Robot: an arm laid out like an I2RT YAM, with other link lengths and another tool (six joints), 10 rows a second.
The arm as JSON. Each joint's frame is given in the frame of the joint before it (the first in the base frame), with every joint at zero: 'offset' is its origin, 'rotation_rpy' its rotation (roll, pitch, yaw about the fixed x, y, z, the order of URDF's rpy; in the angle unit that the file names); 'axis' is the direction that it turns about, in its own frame. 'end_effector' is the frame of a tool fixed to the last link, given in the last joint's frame.
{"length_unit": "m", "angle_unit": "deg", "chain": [
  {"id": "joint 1", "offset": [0.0, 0.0, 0.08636], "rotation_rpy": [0.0, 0.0, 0.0], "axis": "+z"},
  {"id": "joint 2", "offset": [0.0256, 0.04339, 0.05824], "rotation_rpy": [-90.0, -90.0, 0.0], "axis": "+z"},
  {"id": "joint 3", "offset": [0.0, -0.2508, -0.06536], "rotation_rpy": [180.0, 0.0, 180.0], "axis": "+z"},
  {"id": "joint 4", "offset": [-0.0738, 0.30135, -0.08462], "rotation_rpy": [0.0, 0.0, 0.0], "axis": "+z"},
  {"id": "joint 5", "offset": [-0.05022, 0.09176, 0.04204], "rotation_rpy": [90.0, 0.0, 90.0], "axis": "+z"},
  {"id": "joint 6", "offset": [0.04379, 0.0, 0.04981], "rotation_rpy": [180.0, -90.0, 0.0], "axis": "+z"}
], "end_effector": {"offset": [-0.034, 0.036, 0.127], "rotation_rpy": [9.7, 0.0, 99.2]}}
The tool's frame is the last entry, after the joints.
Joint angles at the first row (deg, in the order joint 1, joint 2, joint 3, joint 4, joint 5, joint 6):
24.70 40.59 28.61 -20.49 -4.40 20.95
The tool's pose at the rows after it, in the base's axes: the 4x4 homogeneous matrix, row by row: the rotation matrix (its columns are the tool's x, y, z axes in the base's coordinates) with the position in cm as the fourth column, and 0 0 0 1 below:
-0.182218 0.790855 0.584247 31.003; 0.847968 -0.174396 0.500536 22.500; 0.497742 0.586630 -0.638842 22.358; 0 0 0 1
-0.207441 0.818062 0.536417 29.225; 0.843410 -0.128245 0.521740 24.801; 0.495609 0.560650 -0.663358 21.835; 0 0 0 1
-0.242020 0.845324 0.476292 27.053; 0.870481 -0.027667 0.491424 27.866; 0.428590 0.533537 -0.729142 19.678; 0 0 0 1
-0.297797 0.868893 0.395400 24.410; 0.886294 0.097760 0.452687 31.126; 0.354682 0.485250 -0.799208 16.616; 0 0 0 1
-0.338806 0.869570 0.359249 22.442; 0.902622 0.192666 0.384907 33.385; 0.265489 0.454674 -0.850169 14.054; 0 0 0 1
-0.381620 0.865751 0.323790 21.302; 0.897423 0.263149 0.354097 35.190; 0.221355 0.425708 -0.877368 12.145; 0 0 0 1
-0.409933 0.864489 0.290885 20.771; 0.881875 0.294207 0.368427 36.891; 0.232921 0.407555 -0.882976 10.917; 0 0 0 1
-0.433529 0.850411 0.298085 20.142; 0.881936 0.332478 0.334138 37.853; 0.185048 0.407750 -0.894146 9.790; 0 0 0 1
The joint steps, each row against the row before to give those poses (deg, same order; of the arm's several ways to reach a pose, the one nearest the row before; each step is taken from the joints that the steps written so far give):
3.41 -3.60 -0.24 -3.05 0.09 3.11
5.39 1.22 0.96 -1.64 1.85 1.80
7.90 5.11 1.96 -1.80 5.03 0.47
7.56 7.29 2.15 -1.06 3.20 0.31
6.11 7.17 2.65 -0.91 4.28 0.36
2.95 5.99 2.07 0.73 0.68 -0.61
1.22 4.43 0.97 2.98 -1.49 -0.06
2.26 3.64 1.45 0.45 2.31 -0.45

